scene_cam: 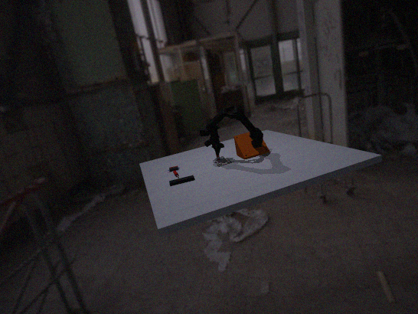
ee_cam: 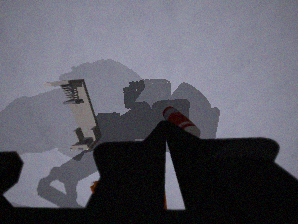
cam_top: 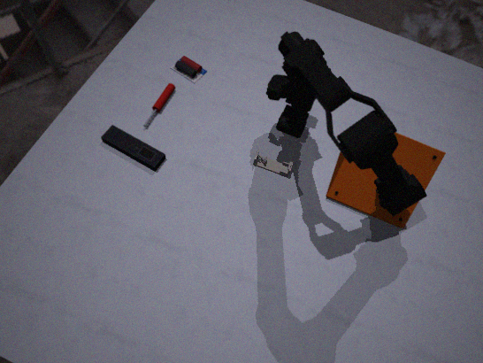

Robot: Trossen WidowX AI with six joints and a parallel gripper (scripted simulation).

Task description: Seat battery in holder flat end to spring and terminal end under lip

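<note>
Now: gripper tip 2 cm to the left of the battery and 1 cm above it. Also, from my gripper tip: red-handled screwdriver 34 cm ahead, 12 cm to the left, 3 cm below; then black bar 32 cm ahead, 25 cm to the left, 3 cm below.
</note>
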